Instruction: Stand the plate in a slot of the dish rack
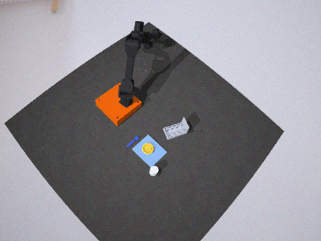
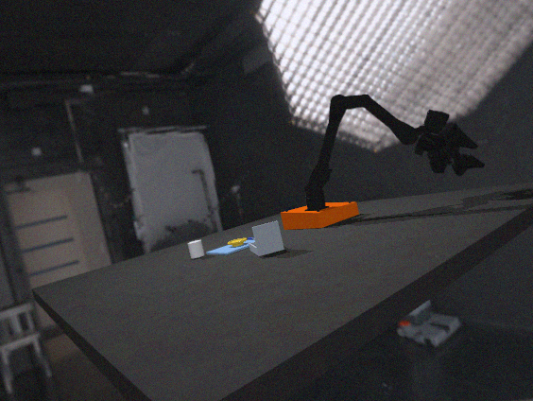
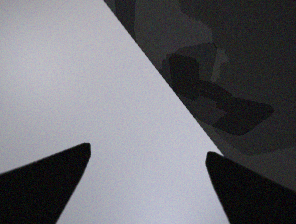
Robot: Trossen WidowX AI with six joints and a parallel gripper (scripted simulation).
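My gripper tip is now 650 mm to the left of the plate, 430 mm short of it and 110 mm above it. Also, from my gripper tip: white cup 730 mm to the right, 530 mm ahead, 100 mm below; then grey dish rack 480 mm ahead, 460 mm to the right, 100 mm below; then blue spoon 660 mm to the right, 330 mm ahead, 120 mm below.
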